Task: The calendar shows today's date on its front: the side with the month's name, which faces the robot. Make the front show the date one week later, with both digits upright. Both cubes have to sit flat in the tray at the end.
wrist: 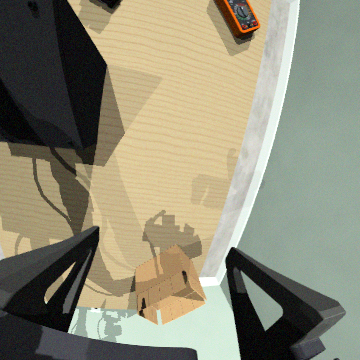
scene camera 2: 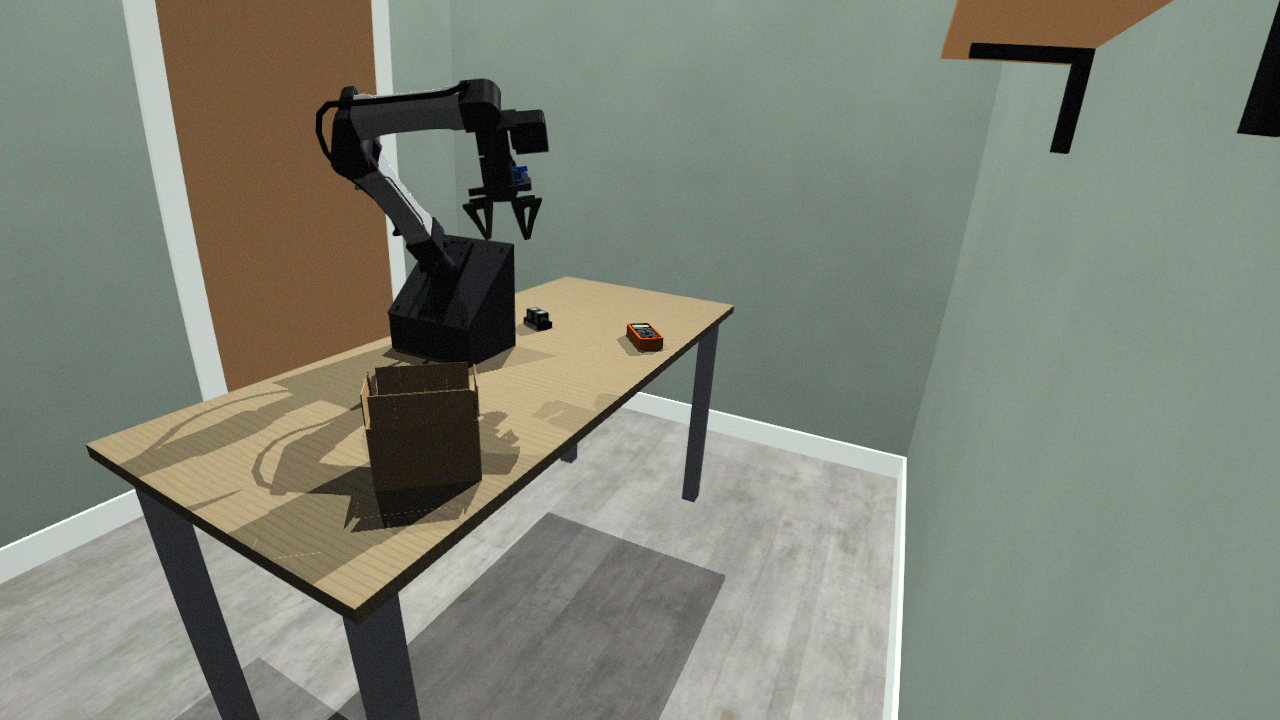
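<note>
The small black calendar stands on the table beside the robot's base, on its far side in the scene view. Its cubes sit close together in the dark tray; their digits are too small to read. In the wrist view a dark edge of the calendar shows at the top border, mostly cut off. The month's name does not show. My gripper is open and empty, pointing down high above the table, well away from the calendar.
An orange multimeter lies near the table's far end. An open cardboard box stands on the table at the near end. The robot's black base stands between box and calendar. A shelf is on the wall.
</note>
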